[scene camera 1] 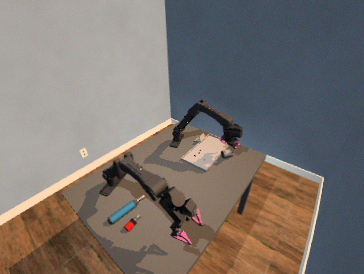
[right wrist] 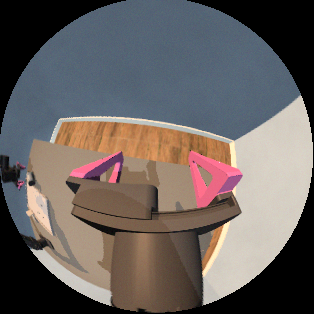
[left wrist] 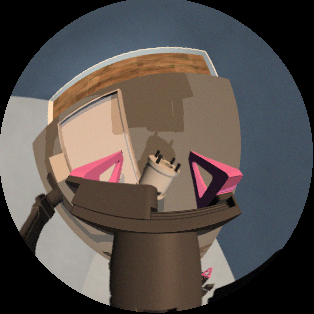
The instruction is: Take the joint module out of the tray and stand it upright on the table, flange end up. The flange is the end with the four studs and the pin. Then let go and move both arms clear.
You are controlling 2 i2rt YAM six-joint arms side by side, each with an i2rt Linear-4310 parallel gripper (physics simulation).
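Frame: origin at the left arm's base, x back, y up, z left, level; centimetres.
Seen in the pictures: left gripper, fingertip midpoint: (scene camera 1: pixel 230 146) (left wrist: pixel 155 154); right gripper, fingertip midpoint: (scene camera 1: pixel 196 234) (right wrist: pixel 155 154) (left wrist: pixel 210 268); left arm's base, origin of the base link: (scene camera 1: pixel 177 140) (left wrist: pixel 59 193); right arm's base, origin of the base link: (scene camera 1: pixel 113 183).
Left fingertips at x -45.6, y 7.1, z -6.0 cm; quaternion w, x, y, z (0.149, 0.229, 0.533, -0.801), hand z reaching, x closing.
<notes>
Offsets run from my left fingertips to a thing's top centre. "*": to the spot under its first point. Level surfaces: height alone.
The joint module @[dz -4.2, dx +1.8, dy -0.6 cm] (scene camera 1: pixel 227 154) (left wrist: pixel 159 176) (right wrist: pixel 31 179) is a pale cylinder beside the tray @[dz -1.2, dx +17.2, dy -5.5 cm] (scene camera 1: pixel 214 150) (left wrist: pixel 90 142), at its right edge in scene camera 1. It looks tilted or on its side; its exact contact with the table is unclear. Its studs show at the upper end in the left wrist view, pointing away from the camera. My left gripper (scene camera 1: pixel 230 143) (left wrist: pixel 155 154) (right wrist: pixel 24 174) is open and empty, above and behind the module in scene camera 1, apart from it. My right gripper (scene camera 1: pixel 196 234) (right wrist: pixel 155 154) is open and empty, far from the module, over the table's near end.
A blue-handled tool @[* dz -72.3, dx +50.2, dy -3.6 cm] (scene camera 1: pixel 122 212) and a smaller red-handled tool @[dz -74.6, dx +42.8, dy -3.6 cm] (scene camera 1: pixel 130 225) lie on the table @[dy -7.1 cm] (scene camera 1: pixel 165 162) below the right arm in scene camera 1. Small dark parts lie in the tray. A small pale block (scene camera 1: pixel 200 138) (left wrist: pixel 59 166) stands at the tray's far-left side.
</notes>
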